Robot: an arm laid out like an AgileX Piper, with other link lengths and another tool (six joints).
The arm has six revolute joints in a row. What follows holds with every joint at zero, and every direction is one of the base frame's.
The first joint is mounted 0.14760 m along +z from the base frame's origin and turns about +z.
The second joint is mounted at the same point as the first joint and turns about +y.
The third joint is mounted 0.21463 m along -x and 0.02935 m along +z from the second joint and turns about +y.
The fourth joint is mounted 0.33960 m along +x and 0.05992 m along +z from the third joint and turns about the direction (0.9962, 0, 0.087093).
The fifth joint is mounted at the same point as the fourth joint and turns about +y.
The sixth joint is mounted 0.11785 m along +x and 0.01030 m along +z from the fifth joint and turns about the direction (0.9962, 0, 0.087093).
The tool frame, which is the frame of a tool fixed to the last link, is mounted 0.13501 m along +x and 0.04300 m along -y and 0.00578 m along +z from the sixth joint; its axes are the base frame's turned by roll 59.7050, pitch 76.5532 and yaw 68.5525 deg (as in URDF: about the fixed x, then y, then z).
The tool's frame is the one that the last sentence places.
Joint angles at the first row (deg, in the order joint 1, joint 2, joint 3, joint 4, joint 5, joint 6):
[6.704 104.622 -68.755 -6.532 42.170 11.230]
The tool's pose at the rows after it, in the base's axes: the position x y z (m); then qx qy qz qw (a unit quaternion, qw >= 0):
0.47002, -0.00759, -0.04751, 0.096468, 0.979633, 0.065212, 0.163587
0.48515, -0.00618, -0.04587, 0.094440, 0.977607, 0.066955, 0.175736
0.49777, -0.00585, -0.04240, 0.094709, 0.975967, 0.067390, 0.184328
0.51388, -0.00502, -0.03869, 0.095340, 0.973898, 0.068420, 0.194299
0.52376, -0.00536, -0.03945, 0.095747, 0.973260, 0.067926, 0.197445
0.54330, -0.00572, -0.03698, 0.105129, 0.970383, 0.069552, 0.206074
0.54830, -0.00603, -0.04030, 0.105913, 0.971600, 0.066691, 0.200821
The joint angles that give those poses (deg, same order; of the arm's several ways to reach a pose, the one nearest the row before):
[6.703 107.143 -71.219 -6.933 41.883 11.229]
[6.704 109.320 -74.027 -7.162 41.082 11.287]
[6.646 111.154 -76.834 -7.391 41.081 11.459]
[6.589 113.731 -80.671 -7.563 41.195 11.631]
[6.475 115.967 -83.480 -7.678 41.425 11.631]
[6.245 120.034 -89.380 -7.735 42.341 12.490]
[6.245 122.325 -92.187 -7.849 43.544 12.490]

